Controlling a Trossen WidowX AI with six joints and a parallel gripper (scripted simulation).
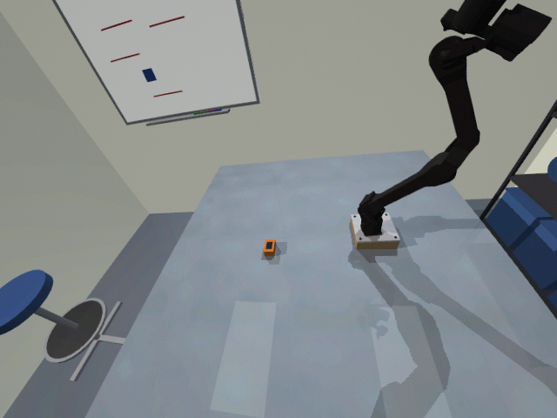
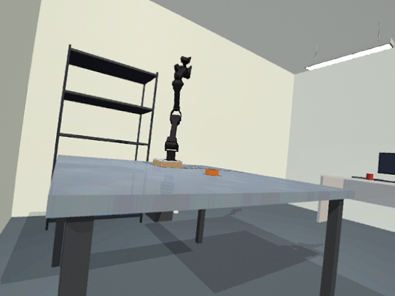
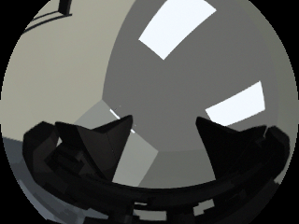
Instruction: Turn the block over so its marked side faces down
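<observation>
Now: the block 79 cm below my gripper tip, 50 cm ahead of it and 12 cm to the right of it.
</observation>
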